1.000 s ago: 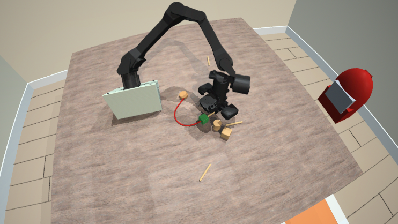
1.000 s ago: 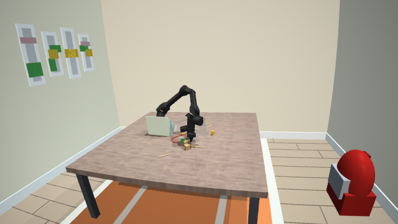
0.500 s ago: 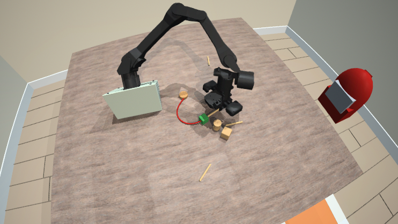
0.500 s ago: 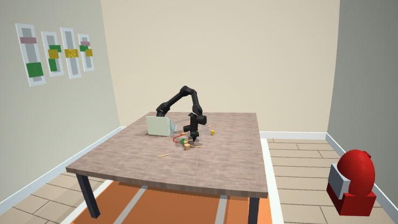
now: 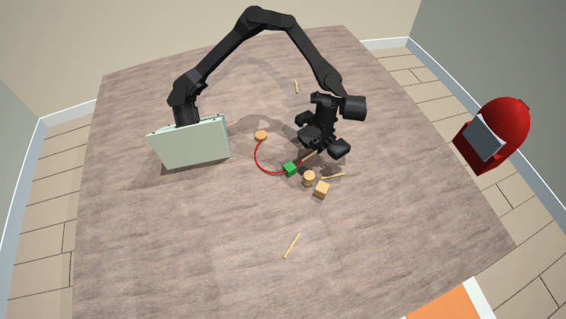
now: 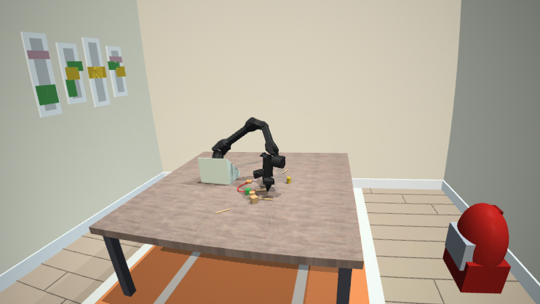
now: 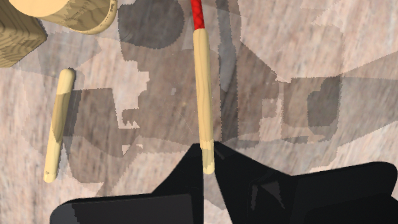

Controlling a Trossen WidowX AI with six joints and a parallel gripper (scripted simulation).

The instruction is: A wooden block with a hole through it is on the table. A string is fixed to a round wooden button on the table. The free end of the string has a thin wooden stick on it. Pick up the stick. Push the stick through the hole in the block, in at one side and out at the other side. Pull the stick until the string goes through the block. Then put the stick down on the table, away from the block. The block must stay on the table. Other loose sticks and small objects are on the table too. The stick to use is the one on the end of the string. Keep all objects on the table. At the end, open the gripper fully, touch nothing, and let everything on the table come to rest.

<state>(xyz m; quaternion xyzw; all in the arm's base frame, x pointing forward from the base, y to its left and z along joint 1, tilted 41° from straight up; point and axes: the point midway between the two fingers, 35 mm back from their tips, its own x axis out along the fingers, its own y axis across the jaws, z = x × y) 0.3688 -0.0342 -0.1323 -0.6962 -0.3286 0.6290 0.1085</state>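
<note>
The loose stick lies 9 cm to the right of my gripper tip and 3 cm ahead of it. Round my gripper tip: wooden cylinder: 9 cm to the right, 6 cm behind, 1 cm above; then green block: 11 cm behind, 4 cm to the right, 1 cm above; then thin wooden stick: 4 cm behind, 1 cm to the right, 1 cm above.
</note>
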